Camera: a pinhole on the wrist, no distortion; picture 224 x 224 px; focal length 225.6 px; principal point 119.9 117.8 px. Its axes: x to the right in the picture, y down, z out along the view. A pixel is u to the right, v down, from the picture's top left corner.
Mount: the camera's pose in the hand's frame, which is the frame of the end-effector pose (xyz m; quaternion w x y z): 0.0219 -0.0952 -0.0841 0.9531 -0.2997 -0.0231 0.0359
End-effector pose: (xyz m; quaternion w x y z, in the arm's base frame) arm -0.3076 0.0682 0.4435 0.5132 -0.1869 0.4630 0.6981
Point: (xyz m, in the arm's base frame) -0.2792 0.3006 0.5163
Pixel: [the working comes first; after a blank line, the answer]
In the camera's frame: 0.0541 -0.1105 0.3136

159 38
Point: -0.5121 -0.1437 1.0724
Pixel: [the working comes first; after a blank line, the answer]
In the camera's frame: -0.4645 0.3944 0.5058

outside the picture
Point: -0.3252 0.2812 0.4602
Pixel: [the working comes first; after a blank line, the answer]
In the camera's frame: 0.1033 -0.0688 0.2752

205 61
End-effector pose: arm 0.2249 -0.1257 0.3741 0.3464 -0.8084 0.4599 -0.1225
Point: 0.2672 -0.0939 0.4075
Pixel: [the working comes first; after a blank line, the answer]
In the camera's frame: -0.0241 -0.0254 0.0999

66 60
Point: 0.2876 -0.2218 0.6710
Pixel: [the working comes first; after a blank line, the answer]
In the camera's frame: 0.0434 -0.0138 -0.1857

behind the camera
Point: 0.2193 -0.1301 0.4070
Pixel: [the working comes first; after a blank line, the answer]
In the camera's frame: -0.0175 0.0337 0.0915

77 201
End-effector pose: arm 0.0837 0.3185 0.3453 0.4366 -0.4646 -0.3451 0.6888
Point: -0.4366 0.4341 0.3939
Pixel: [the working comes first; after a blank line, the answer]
In the camera's frame: 0.1908 -0.2161 0.5539

198 30
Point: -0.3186 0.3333 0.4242
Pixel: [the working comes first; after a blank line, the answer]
In the camera's frame: 0.0621 -0.1729 0.4728

150 35
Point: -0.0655 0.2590 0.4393
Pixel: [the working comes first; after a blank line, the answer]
In the camera's frame: -0.0682 -0.0815 0.2619

61 48
